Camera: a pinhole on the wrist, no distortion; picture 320 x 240 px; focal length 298.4 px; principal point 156.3 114.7 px. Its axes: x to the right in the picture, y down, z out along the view. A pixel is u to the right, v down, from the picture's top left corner.
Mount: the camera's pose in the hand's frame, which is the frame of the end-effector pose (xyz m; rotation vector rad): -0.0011 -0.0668 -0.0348 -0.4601 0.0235 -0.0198
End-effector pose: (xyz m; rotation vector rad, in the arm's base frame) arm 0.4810 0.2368 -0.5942 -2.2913 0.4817 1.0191
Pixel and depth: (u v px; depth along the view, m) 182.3 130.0 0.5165
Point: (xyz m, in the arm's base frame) 0.1912 0.3537 -0.9294
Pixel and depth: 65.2 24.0 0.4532
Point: 0.1507 0.5137 -0.7361
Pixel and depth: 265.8 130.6 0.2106
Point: 0.4339 0.2966 -0.7488
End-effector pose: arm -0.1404 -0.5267 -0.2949 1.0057 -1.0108 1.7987
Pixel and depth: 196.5 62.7 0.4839
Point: -0.1259 -0.9228 -0.0880
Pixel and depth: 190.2 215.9 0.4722
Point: -0.3460 -0.8907 -0.1908
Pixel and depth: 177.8 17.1 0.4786
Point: -0.0481 -0.9339 -0.0904
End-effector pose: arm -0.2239 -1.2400 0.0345 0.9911 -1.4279 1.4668
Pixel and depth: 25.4 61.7 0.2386
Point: -0.1972 -1.4436 -0.0531
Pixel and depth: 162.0 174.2 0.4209
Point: -0.4190 -1.5433 -0.0007
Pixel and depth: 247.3 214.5 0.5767
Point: -0.6316 -1.6238 0.1116
